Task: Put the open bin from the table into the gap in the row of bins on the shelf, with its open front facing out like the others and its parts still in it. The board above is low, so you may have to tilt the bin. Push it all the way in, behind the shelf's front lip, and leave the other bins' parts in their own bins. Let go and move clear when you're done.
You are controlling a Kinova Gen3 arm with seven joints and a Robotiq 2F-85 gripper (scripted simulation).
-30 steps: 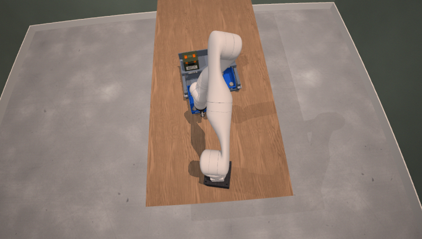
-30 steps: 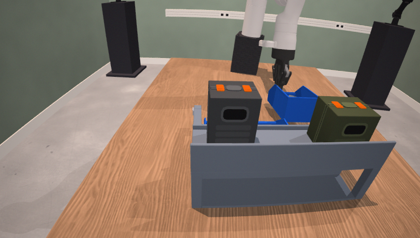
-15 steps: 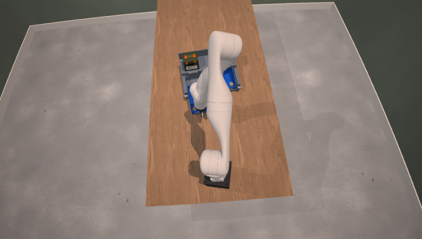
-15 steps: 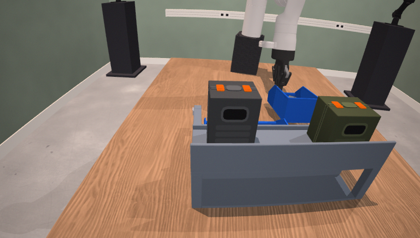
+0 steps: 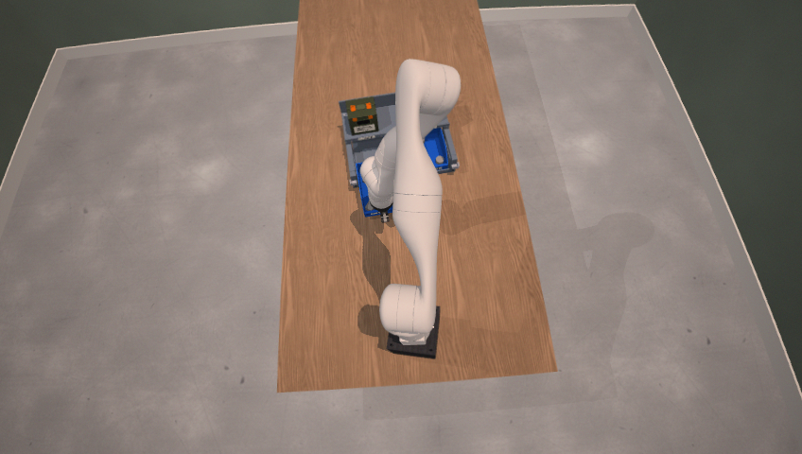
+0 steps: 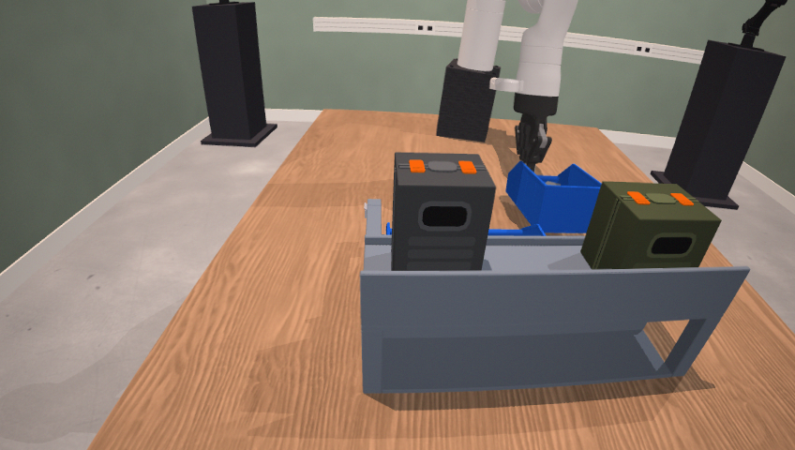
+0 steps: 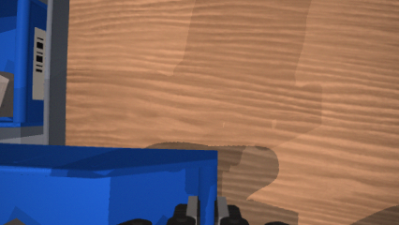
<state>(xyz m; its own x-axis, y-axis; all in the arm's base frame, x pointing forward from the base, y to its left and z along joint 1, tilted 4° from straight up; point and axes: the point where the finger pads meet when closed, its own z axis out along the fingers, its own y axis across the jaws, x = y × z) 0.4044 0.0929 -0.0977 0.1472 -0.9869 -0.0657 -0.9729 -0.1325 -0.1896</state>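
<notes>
The grey part lies 130 mm ahead of my hand, 60 mm to the left of it and 10 mm below it. Round my hand: grey shelf: 270 mm ahead, 60 mm to the right.
</notes>
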